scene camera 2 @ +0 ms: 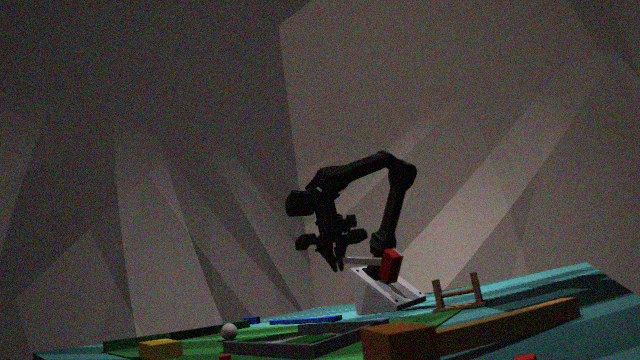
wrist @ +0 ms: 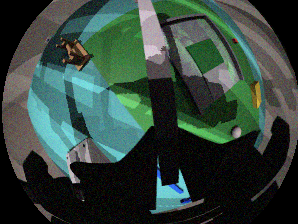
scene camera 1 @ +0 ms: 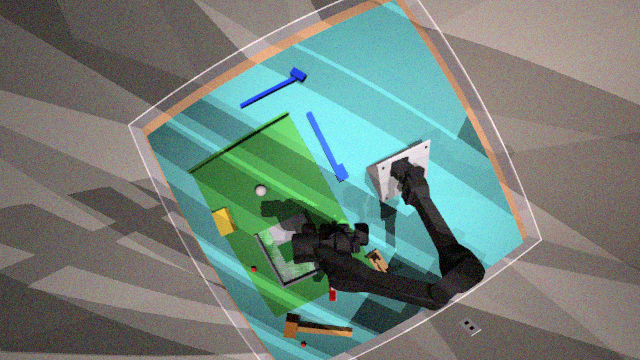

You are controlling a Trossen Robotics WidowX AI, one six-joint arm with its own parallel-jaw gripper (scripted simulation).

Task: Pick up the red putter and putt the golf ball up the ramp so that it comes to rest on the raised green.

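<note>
A red putter is held by the gripper, which can be seen in the wrist view too. The scene also shows a green mat and a wooden frame.
</note>
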